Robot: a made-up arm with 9 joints.
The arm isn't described. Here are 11 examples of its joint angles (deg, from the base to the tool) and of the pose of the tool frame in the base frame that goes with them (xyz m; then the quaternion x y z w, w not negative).
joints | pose
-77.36 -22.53 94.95 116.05 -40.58 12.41 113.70 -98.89 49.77 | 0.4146 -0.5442 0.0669 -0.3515 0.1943 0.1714 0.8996
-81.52 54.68 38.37 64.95 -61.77 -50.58 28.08 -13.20 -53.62 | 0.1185 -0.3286 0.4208 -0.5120 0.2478 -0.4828 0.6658
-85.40 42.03 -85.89 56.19 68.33 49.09 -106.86 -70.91 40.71 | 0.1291 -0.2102 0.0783 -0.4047 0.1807 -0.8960 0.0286
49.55 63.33 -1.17 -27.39 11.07 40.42 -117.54 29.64 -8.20 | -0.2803 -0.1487 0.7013 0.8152 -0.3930 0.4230 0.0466
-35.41 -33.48 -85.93 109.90 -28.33 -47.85 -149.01 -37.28 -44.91 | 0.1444 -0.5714 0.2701 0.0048 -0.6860 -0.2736 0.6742
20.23 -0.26 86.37 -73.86 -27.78 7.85 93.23 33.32 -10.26 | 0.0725 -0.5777 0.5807 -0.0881 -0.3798 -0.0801 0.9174
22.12 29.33 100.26 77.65 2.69 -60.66 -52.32 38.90 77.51 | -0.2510 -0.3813 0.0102 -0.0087 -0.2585 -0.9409 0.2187
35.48 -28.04 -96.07 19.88 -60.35 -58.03 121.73 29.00 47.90 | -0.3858 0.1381 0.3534 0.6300 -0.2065 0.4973 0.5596
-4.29 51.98 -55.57 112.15 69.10 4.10 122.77 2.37 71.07 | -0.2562 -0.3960 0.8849 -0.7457 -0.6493 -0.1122 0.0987
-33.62 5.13 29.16 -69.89 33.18 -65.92 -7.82 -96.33 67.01 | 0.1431 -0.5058 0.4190 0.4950 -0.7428 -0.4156 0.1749
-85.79 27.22 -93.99 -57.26 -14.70 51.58 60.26 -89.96 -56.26 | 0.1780 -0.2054 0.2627 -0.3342 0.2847 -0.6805 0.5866
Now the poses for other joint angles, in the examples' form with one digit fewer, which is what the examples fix.
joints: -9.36 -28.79 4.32 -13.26 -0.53 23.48 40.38 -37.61 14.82
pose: -0.311 -0.406 0.302 0.087 0.105 -0.784 0.606
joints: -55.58 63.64 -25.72 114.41 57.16 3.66 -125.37 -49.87 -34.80
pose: 0.249 -0.150 0.371 -0.764 -0.237 0.596 0.072
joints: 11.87 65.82 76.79 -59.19 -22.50 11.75 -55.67 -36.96 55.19
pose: -0.140 -0.261 0.195 0.337 0.097 -0.718 0.601
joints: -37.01 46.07 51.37 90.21 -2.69 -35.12 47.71 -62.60 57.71
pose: 0.087 -0.005 0.445 0.892 0.419 0.067 0.158
